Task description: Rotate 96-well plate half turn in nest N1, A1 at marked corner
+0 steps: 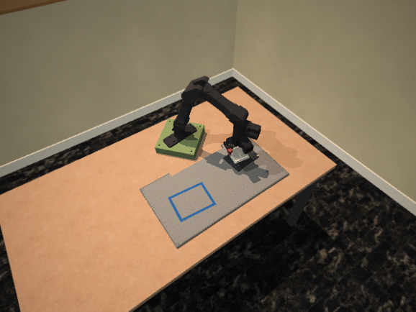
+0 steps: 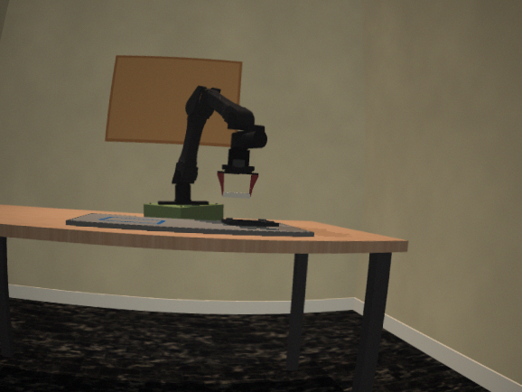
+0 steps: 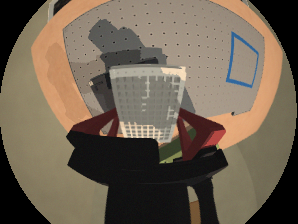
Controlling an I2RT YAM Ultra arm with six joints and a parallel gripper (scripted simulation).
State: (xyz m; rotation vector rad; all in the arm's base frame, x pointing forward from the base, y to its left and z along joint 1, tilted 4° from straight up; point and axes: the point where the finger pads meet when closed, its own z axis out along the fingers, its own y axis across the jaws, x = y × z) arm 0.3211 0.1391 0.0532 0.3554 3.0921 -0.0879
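My hand is 5 cm to the right of the black plate nest N1 and 9 cm above it. From my hand the other things lie so: white 96-well plate right at my hand.
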